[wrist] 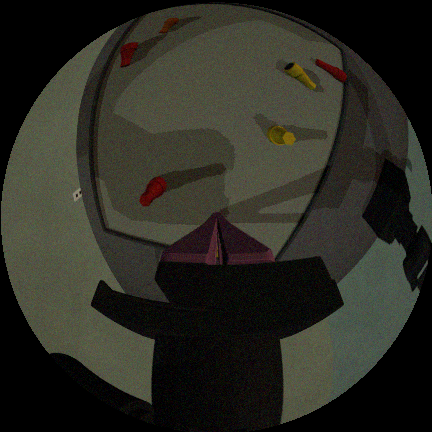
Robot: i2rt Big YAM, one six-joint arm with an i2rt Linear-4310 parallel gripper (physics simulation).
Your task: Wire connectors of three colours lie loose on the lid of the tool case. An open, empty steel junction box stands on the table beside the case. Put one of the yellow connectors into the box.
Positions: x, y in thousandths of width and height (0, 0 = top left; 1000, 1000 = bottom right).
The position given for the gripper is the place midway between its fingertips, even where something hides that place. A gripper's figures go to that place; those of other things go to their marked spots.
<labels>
The gripper (501, 506) is 13 cm from the lens. A tool case (448, 247): 11 cm from the lens.
</labels>
